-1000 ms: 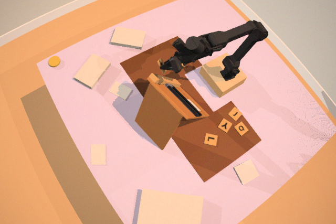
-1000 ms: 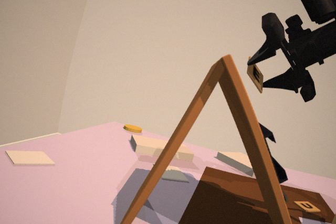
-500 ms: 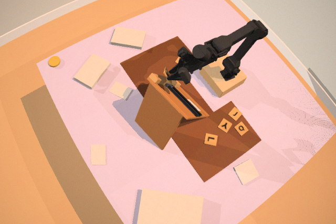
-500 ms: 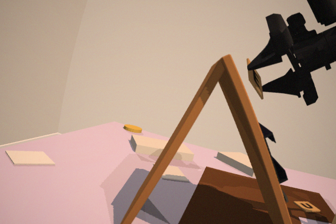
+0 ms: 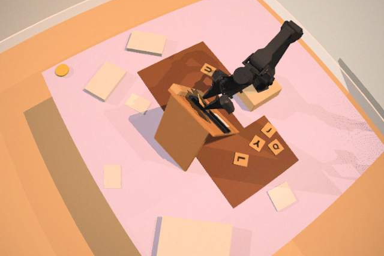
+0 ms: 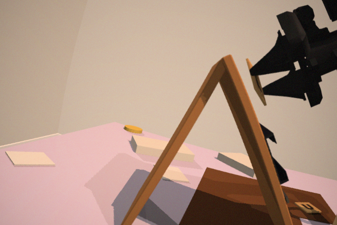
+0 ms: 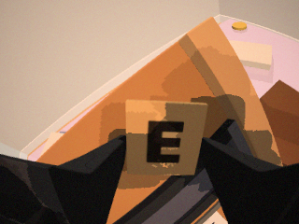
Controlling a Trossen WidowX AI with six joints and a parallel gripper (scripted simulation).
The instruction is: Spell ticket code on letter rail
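The white ticket lies 170 mm below my gripper tip, 90 mm behind it and 20 mm to the left of it. Round my gripper tip: y tile (260 mm below, 230 mm behind, 160 mm to the left); brown mat (260 mm below, 160 mm behind, 50 mm to the right); letter tile (right at my gripper tip).
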